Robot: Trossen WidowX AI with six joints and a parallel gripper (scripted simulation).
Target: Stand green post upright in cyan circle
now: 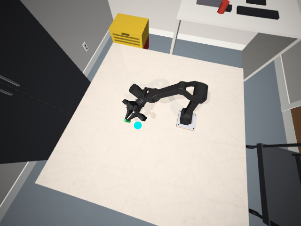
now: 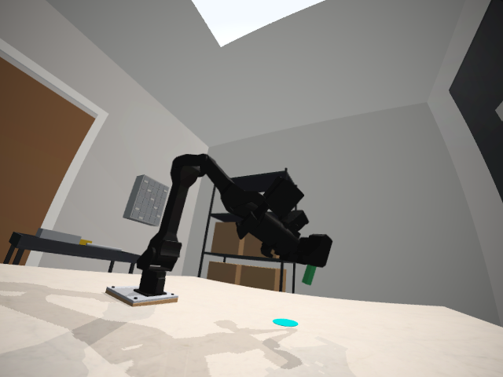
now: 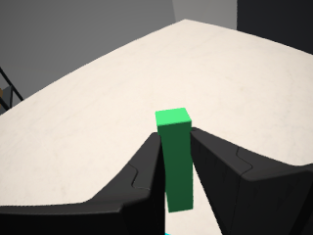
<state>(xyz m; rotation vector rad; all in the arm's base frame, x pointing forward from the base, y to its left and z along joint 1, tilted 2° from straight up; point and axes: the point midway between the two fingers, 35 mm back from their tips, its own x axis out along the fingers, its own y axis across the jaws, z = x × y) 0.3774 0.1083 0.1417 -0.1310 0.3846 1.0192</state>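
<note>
My gripper tip is now 140 mm above the cyan circle, 60 mm past it and 20 mm to the left of it. Also, from my gripper tip: green post 20 mm below.
</note>
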